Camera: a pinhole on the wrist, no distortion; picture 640 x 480 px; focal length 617.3 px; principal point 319.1 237.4 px. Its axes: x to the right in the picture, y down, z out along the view. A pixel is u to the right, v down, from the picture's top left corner.
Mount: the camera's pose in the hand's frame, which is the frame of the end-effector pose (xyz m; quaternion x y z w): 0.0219 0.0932 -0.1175 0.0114 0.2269 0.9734 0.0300
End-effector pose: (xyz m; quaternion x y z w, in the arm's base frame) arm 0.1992 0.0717 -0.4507 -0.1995 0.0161 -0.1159 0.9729
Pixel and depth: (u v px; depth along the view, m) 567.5 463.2 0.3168
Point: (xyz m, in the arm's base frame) 0.1489 0.3018 -0.3046
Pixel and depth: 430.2 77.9 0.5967
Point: 0.2820 0.6672 -0.3257
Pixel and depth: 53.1 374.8 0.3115
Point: 0.4079 0.2503 -0.3349
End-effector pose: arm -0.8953 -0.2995 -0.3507 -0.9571 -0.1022 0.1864 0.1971
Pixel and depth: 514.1 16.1 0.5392
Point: -1.0522 -0.6999 -0.7675
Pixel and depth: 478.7 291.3 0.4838
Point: -1.0749 -0.4586 -0.7245
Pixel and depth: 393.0 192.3 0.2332
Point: -0.8998 -0.4621 -0.5122
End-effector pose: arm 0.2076 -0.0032 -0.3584 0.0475 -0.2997 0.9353 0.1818
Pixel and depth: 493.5 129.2 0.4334
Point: 0.1451 -0.4379 -0.3754
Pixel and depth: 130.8 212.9 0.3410
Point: -0.0167 -0.2527 -0.3183
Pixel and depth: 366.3 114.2 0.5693
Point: 0.0307 -0.5385 -0.3213
